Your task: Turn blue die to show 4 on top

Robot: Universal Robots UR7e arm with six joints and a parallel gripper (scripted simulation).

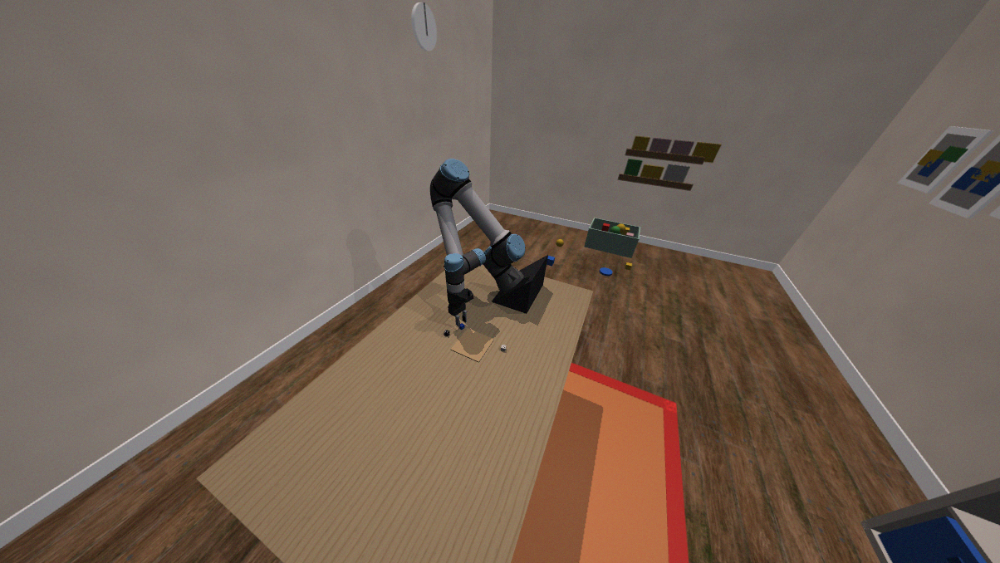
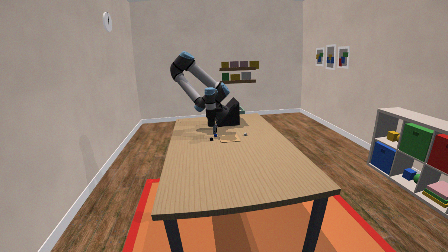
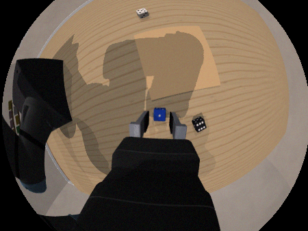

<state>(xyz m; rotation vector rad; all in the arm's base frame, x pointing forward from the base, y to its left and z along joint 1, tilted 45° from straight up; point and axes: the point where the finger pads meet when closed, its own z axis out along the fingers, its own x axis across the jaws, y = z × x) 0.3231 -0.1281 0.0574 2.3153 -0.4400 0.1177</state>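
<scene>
My hand is 40 mm above the blue die. Round my hand: tan mat (90 mm to the left, 70 mm ahead, 40 mm below); white die (230 mm to the left, 40 mm below, 40 mm ahead); black die (70 mm ahead, 40 mm to the right, 40 mm below).
</scene>
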